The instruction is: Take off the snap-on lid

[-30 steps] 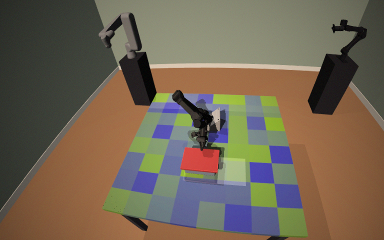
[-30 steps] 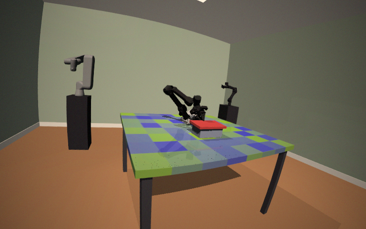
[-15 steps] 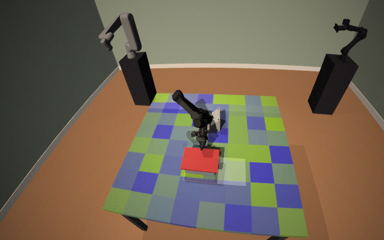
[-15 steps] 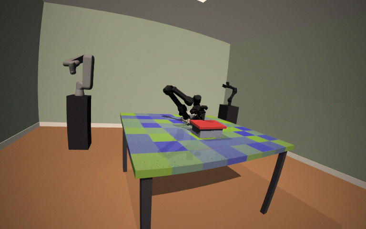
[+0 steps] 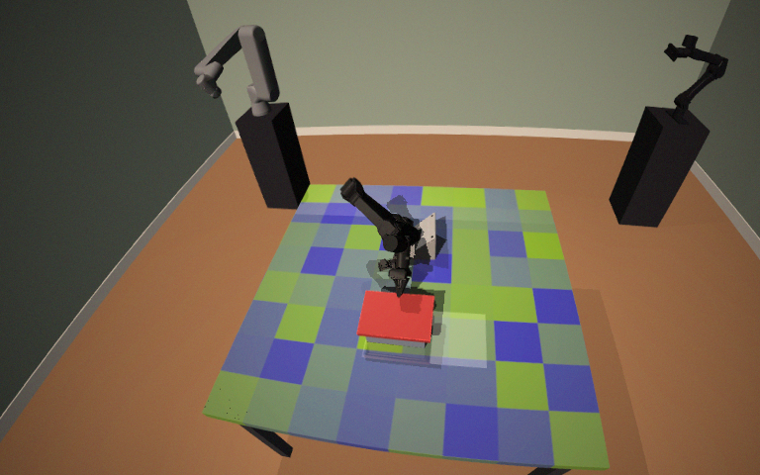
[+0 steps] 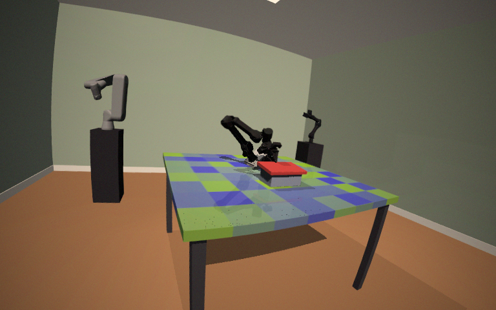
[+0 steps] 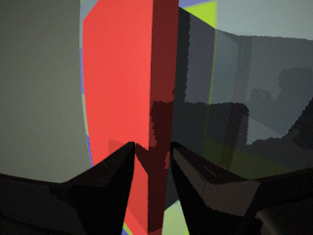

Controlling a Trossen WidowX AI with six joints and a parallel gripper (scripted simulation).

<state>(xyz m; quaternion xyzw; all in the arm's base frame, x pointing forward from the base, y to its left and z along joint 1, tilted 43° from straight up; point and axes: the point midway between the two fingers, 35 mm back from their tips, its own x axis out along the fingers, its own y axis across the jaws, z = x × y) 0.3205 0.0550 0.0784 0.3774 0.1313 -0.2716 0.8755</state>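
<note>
Right now the red lid is 80 mm ahead of my gripper tip. The rest, counted from my gripper tip: grey storage box (80 mm ahead, 50 mm below).
</note>
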